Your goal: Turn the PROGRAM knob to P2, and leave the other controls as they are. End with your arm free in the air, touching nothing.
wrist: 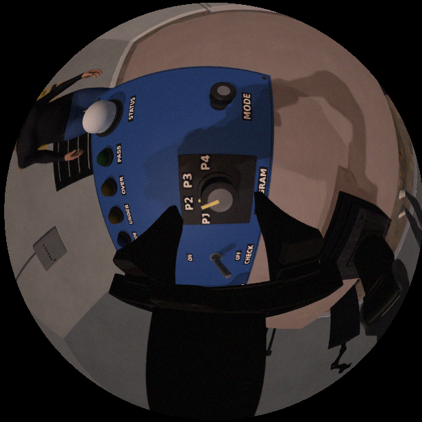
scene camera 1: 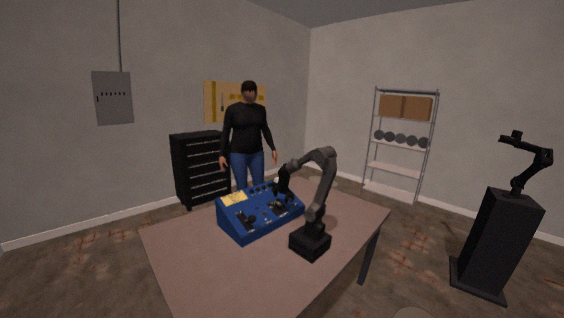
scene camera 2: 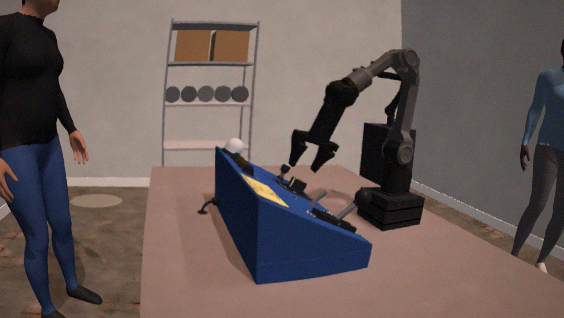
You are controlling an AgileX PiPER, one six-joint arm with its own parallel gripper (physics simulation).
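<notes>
The PROGRAM knob (wrist: 220,199) (scene camera 2: 298,184) is a dark round knob with a yellow pointer line, on the blue console (wrist: 165,100) (scene camera 2: 300,245) (scene camera 1: 230,227). In the wrist view its line and the small yellow mark beside it point toward the P2 label (wrist: 189,203); P1 (wrist: 206,218) is the neighbouring label. My gripper (wrist: 215,207) (scene camera 2: 303,168) is open above the console, its fingers on either side of the knob in the wrist view. Scene camera 2 shows the fingertips above the knob and apart from it. Nothing is held.
The MODE control (wrist: 223,91) and the CHECK toggle (wrist: 220,265) (scene camera 2: 319,196) stand on either side of the knob. A lever with a black ball (scene camera 2: 362,197) sticks up near the console's front. The white STATUS dome (wrist: 100,117) (scene camera 2: 233,146) is at the back. A person (scene camera 1: 246,127) stands behind the table.
</notes>
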